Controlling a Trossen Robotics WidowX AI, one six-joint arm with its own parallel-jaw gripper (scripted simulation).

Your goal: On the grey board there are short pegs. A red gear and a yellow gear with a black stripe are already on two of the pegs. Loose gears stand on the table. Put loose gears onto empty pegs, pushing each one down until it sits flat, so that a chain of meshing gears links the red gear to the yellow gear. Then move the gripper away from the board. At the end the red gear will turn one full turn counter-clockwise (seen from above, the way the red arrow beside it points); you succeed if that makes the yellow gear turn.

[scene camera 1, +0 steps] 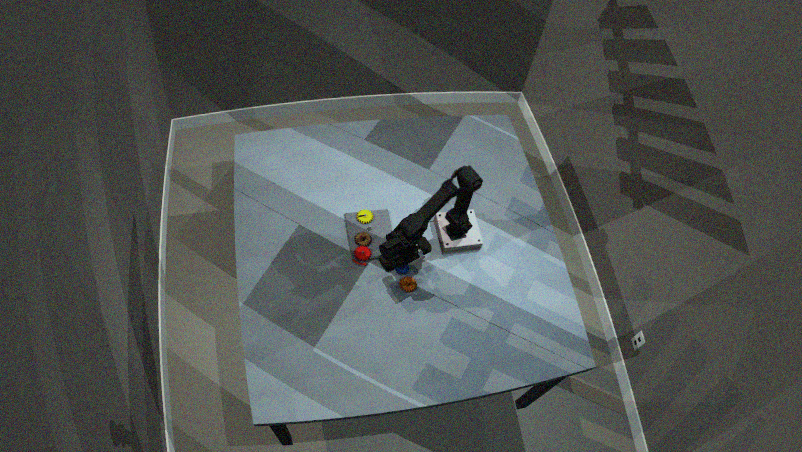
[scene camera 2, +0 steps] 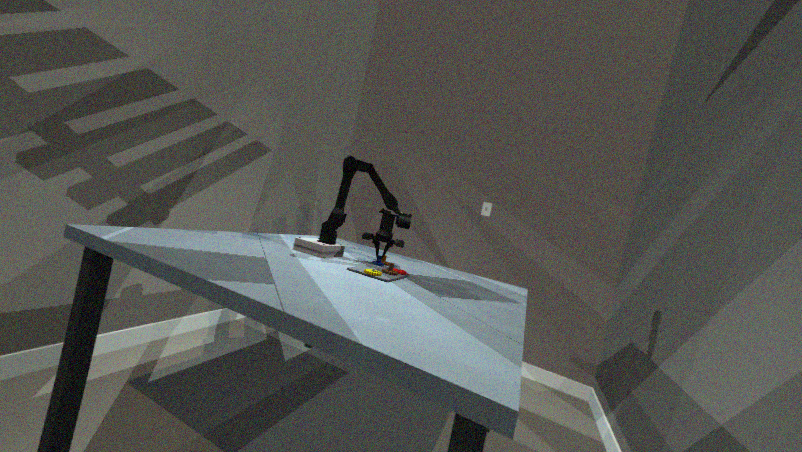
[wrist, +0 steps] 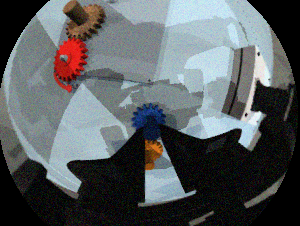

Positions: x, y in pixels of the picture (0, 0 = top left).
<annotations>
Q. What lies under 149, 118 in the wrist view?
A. A blue gear.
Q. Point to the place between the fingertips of my gripper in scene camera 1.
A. At 402, 265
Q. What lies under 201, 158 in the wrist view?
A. My gripper.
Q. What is my gripper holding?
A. A blue gear.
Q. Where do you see a red gear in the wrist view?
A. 73, 48
</annotations>
